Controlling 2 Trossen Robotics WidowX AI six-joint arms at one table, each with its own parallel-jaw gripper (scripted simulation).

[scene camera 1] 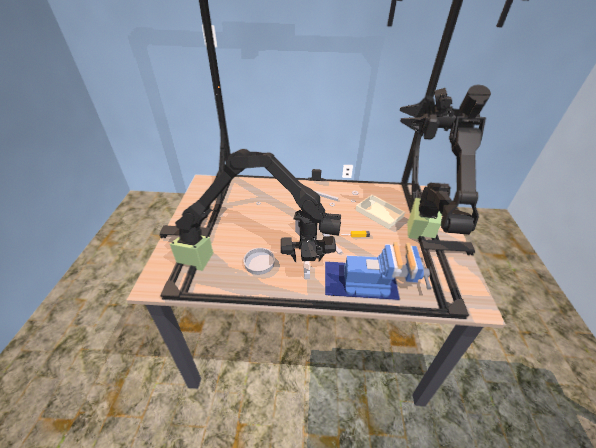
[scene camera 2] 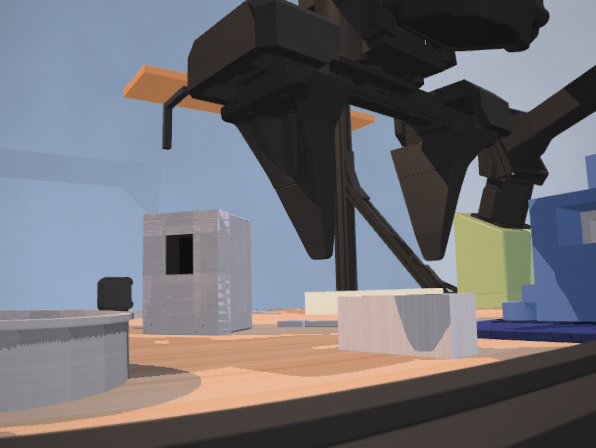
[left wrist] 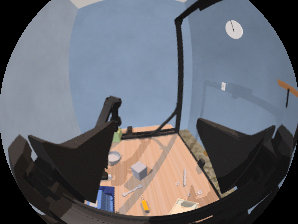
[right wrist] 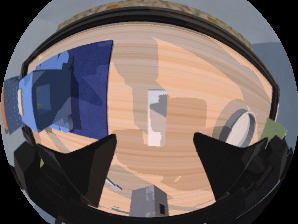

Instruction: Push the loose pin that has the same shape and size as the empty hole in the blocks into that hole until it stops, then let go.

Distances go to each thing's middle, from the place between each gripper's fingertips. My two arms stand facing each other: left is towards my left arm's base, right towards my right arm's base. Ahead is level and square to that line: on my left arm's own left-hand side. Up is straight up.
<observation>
Now: right hand 6 cm past the round grey dish (scene camera 2: 58, 359), 17 cm to the left of it and 7 cm above it. Also, from my right hand: dark blue mat (scene camera 1: 334, 271) (8 cm ahead, 18 cm to the left, 8 cm below); then grey block (scene camera 2: 241, 284) (20 cm behind, 4 cm to the left, 3 cm below); then cream tray (scene camera 1: 378, 210) (26 cm behind, 38 cm to the left, 7 cm below).
I see the cream tray 49 cm below my left hand (scene camera 1: 400, 114), 12 cm behind it and 4 cm to the left of it. Also, from my left hand: round grey dish (51 cm to the right, 49 cm below, 8 cm ahead); dark blue mat (50 cm below, 22 cm ahead, 16 cm to the right); grey block (45 cm below, 30 cm to the right, 6 cm behind).
</observation>
